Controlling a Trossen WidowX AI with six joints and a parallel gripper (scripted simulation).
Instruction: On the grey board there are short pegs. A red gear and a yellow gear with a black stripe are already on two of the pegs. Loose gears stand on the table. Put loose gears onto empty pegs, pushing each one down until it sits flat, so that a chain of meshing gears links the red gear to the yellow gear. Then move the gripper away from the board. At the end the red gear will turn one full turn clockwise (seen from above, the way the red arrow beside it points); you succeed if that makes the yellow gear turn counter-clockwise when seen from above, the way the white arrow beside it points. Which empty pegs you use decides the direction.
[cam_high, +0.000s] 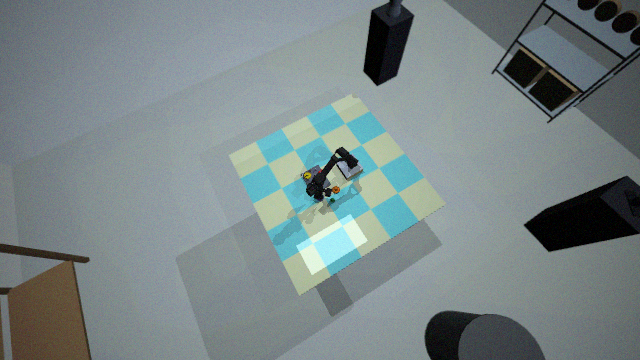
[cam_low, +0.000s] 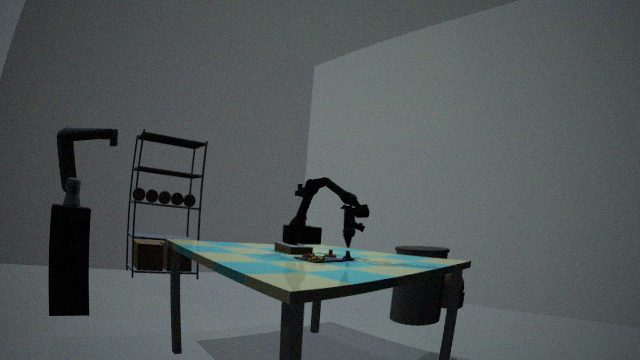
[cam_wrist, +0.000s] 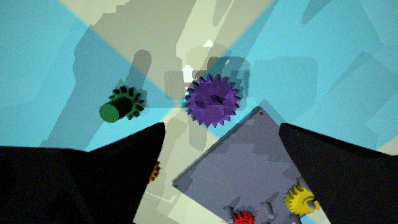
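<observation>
Right now my gripper tip is 50 mm above the purple gear. The rest, counted from my gripper tip: red gear: 110 mm behind, 170 mm to the right, 50 mm below; orange gear: 140 mm behind, 20 mm to the left, 50 mm below; green gear: 70 mm behind, 80 mm to the left, 50 mm below.
</observation>
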